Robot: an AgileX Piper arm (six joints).
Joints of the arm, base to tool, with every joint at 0 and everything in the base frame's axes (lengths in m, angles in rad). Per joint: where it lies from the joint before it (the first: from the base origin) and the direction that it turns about. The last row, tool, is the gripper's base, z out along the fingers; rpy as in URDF.
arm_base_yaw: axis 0 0 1 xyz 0 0 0.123
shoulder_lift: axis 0 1 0 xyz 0 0 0
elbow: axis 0 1 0 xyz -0.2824 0 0.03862
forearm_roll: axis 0.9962 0 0.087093 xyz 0.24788 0 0.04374
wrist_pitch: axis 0 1 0 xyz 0 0 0
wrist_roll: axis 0.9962 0 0.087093 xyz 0.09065 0 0.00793
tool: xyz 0 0 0 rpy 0 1.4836 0
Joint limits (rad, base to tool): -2.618..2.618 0..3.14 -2.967..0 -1.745..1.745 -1.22..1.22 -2.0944..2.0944
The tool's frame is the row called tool.
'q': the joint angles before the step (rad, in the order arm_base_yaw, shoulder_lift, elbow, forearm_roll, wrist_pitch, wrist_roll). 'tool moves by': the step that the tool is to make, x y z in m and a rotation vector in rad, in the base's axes. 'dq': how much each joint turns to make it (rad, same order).
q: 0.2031, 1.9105, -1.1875, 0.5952, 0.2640, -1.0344
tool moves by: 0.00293, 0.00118, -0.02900, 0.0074, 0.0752, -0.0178
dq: 0.0000, 0.0722, 0.0000, 0.0287, 0.0000, 0.0000
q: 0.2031, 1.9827, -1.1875, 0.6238, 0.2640, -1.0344
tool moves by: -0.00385, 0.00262, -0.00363, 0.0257, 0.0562, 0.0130
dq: 0.0000, 0.0049, -0.0008, 0.0194, 0.0567, -0.0002
